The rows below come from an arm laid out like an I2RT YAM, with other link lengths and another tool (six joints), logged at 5 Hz.
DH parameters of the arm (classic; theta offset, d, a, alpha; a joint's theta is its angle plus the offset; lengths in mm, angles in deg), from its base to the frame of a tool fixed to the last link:
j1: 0 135.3 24.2 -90
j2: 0 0 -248.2 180
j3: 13.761 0 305.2 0
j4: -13.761 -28.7 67.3 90
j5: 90 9.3 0 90
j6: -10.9 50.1 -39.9 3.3
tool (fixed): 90 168.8 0 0
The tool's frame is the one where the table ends.
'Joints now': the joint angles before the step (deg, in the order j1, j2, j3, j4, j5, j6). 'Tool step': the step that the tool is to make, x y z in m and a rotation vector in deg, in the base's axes. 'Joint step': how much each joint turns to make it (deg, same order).
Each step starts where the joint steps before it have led.
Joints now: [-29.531, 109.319, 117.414, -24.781, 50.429, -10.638]
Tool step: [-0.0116, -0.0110, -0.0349, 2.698, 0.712, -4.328]
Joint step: [-0.702, 1.325, -1.941, -2.623, 2.751, 4.993]
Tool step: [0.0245, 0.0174, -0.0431, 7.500, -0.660, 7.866]
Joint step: [-0.445, -0.522, -3.068, -3.522, -10.436, 3.788]
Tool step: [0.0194, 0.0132, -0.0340, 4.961, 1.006, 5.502]
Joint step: [-0.166, 1.241, -1.028, -1.428, -6.785, 0.458]
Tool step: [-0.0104, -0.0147, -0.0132, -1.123, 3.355, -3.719]
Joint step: [-0.266, 2.447, 1.384, -0.963, 4.362, -0.443]
